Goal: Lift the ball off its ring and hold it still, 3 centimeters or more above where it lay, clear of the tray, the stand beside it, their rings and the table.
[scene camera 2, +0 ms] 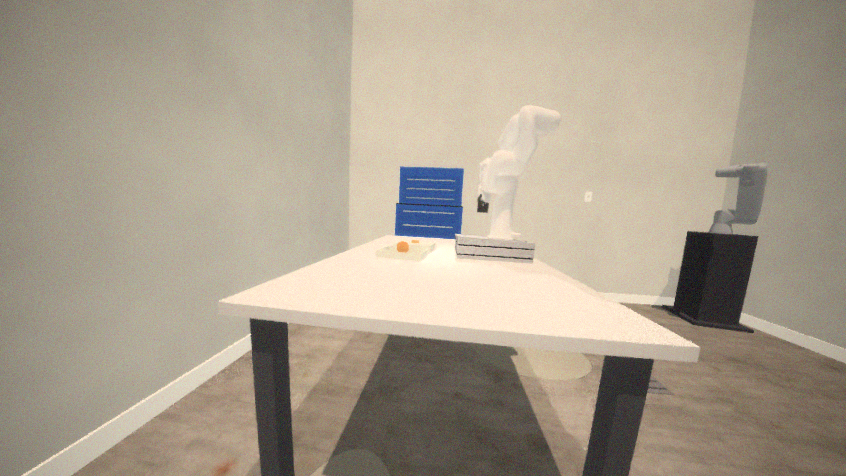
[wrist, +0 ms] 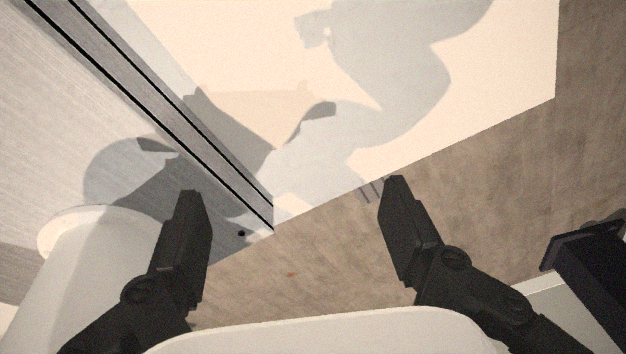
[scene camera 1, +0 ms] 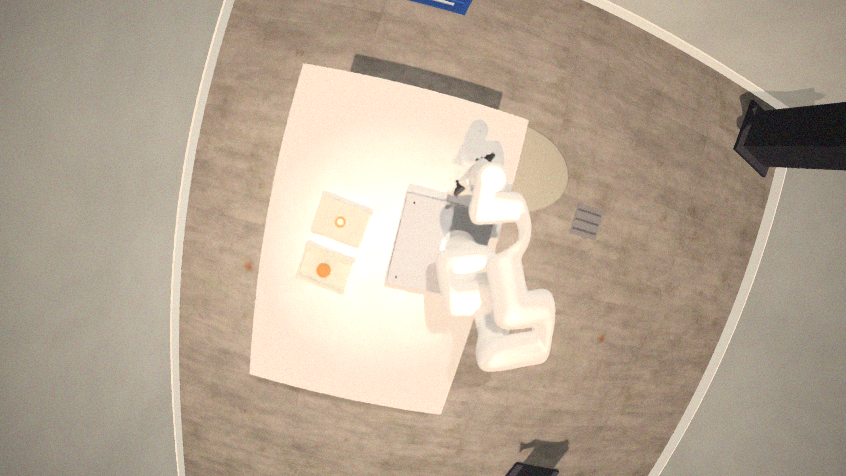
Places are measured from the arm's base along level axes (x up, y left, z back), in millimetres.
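Where they show: gripper, fingertip midpoint: (scene camera 2: 482, 212) (wrist: 296, 203); arm's base at its link origin: (scene camera 2: 499, 238) (wrist: 112, 243) (scene camera 1: 457, 247).
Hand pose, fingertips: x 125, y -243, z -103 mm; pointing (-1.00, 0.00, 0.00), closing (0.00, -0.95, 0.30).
Each offset is from my fingertips to the top centre of the thing. "*": to the spot under its first point. Level surfaces: height alone.
An orange ball @[dx -140, dy +528, dz -293 mm] (scene camera 1: 323, 269) (scene camera 2: 402, 246) sits on a low pale square piece (scene camera 1: 343, 266) (scene camera 2: 387, 254); its own ring is hidden under it. A second pale square piece @[* dx -170, dy +299, dz -266 mm] (scene camera 1: 354, 216) lies beside it and bears a small orange ring @[* dx -160, dy +345, dz -319 mm] (scene camera 1: 335, 222) (scene camera 2: 415, 241) with no ball on it. I cannot tell which piece is the tray and which the stand. My gripper (scene camera 1: 473, 172) (scene camera 2: 482, 204) (wrist: 296, 203) is open and empty. It hangs above the table, well to the right of both pieces in scene camera 1. The ball does not show in the wrist view.
A grey base block (scene camera 1: 408, 236) (scene camera 2: 493, 248) (wrist: 50, 100) lies between the two pieces and the arm's column on the white table @[dx -203 mm] (scene camera 1: 354, 355) (scene camera 2: 414, 301) (wrist: 225, 50). A blue cabinet (scene camera 2: 430, 217) stands beyond the table. A black pedestal (scene camera 1: 798, 136) (scene camera 2: 715, 278) stands apart.
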